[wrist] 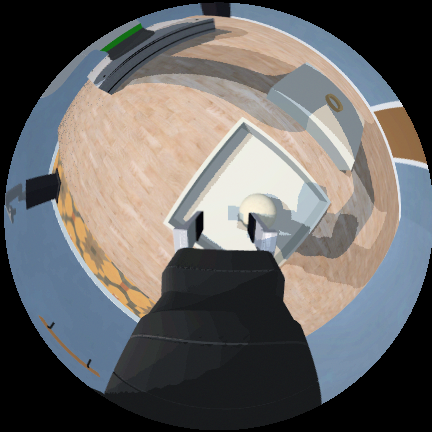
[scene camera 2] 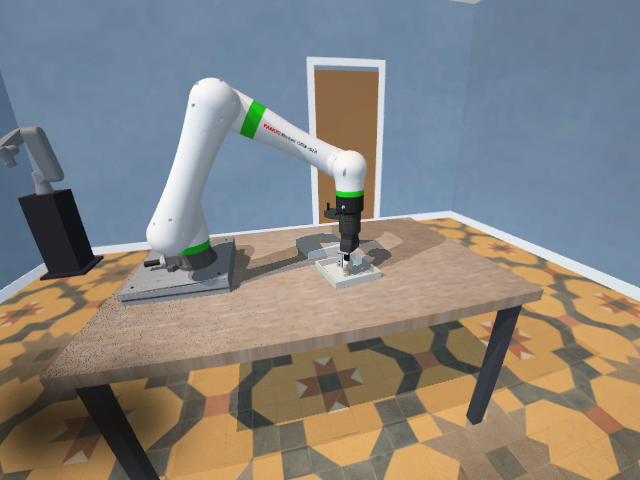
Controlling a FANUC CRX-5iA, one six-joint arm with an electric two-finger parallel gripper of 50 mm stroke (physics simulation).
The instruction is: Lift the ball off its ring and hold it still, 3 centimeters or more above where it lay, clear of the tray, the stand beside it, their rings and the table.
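Frame: origin at the arm's base, x ahead, y left, z up, level; millimetres.
Seen in the pictures: gripper, fingertip midpoint: [wrist: 225, 220] [scene camera 2: 343, 263]; arm's base, origin of the base link: [scene camera 2: 198, 261].
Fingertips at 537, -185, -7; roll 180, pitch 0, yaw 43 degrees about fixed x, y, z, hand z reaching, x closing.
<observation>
Offsets run from my fingertips to a thing's top centre, as dx, dy, dz. "*": to the spot under its first point. Level surfaces: height alone.
The cream ball {+26, +33, +2} [scene camera 2: 349, 266] [wrist: 258, 208] lies inside the pale square tray {+26, +33, -31} [scene camera 2: 358, 282] [wrist: 255, 162]. Its ring is hidden under it in the wrist view. My gripper [scene camera 2: 344, 257] [wrist: 225, 220] is open and empty, pointing down over the tray. In the wrist view the right finger overlaps the ball's lower left edge, and the ball lies mostly above and to the right of that finger, not centred between the two fingers. The left finger shows over the tray's left corner. Whether the right finger touches the ball cannot be told.
The grey stand [scene camera 2: 305, 244] [wrist: 300, 90] is beside the tray, on its door side, with an empty tan ring {* +0, +309, -19} [scene camera 2: 321, 239] [wrist: 334, 103] on top. The tray's raised walls surround the ball. The robot's base plate [scene camera 2: 178, 284] [wrist: 160, 50] is on the same wooden table {dz -59} [scene camera 2: 289, 310] [wrist: 125, 150].
</observation>
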